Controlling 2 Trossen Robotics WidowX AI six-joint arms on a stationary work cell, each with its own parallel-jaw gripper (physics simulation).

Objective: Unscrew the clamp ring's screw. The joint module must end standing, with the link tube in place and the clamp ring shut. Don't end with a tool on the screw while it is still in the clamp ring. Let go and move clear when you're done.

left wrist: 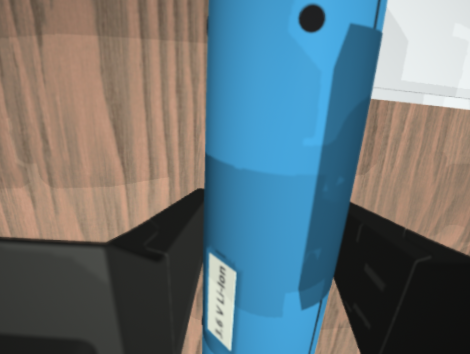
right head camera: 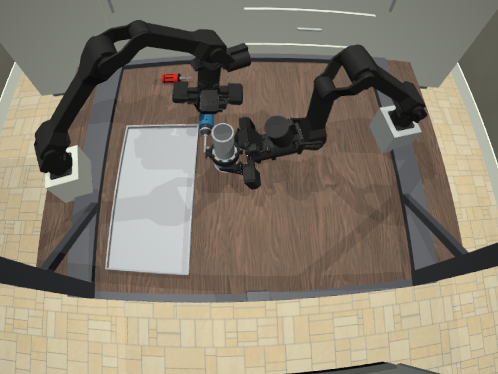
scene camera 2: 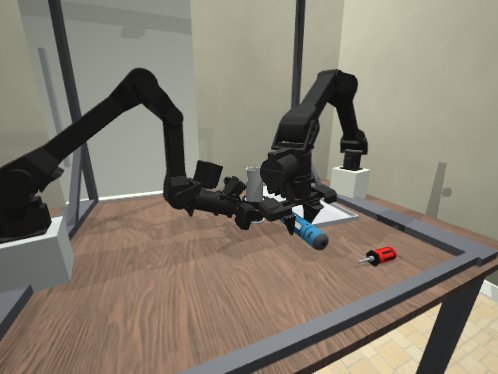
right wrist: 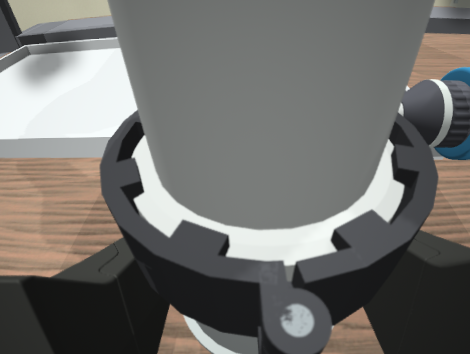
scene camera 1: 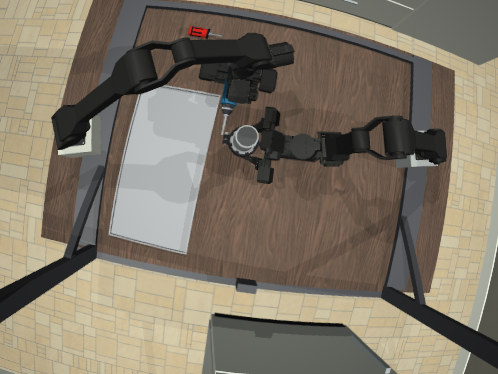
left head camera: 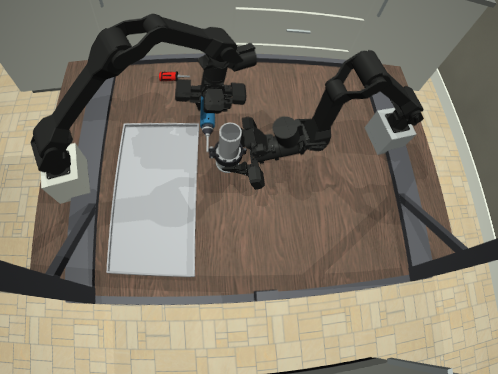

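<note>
The joint module (left head camera: pixel 223 169) (right wrist: pixel 207 341) stands upright mid-table, with the grey link tube (left head camera: pixel 230 142) (right head camera: pixel 223 144) (scene camera 1: pixel 246 137) (scene camera 2: pixel 254 185) (right wrist: pixel 270 100) upright in it. The dark clamp ring (right wrist: pixel 200 270) sits around the tube's foot and looks shut; a lug with a silver pin head faces the right wrist camera. My right gripper (right wrist: pixel 256 214) is shut on the ring from the right. My left gripper (scene camera 2: pixel 301 223) (left wrist: pixel 264 202) is shut on the blue electric screwdriver (left head camera: pixel 207 120) (right head camera: pixel 206 121) (scene camera 1: pixel 227 100). Its tip is close by the ring's left lug; contact and the screw are unclear.
A red screwdriver (left head camera: pixel 168 76) (right head camera: pixel 171 78) (scene camera 1: pixel 199 32) (scene camera 2: pixel 385 255) lies at the back left in the head views. A white tray (left head camera: pixel 150 200) (right head camera: pixel 150 200) (scene camera 1: pixel 155 175) (right wrist: pixel 55 90) lies left of the module. The two arms' grippers are close together.
</note>
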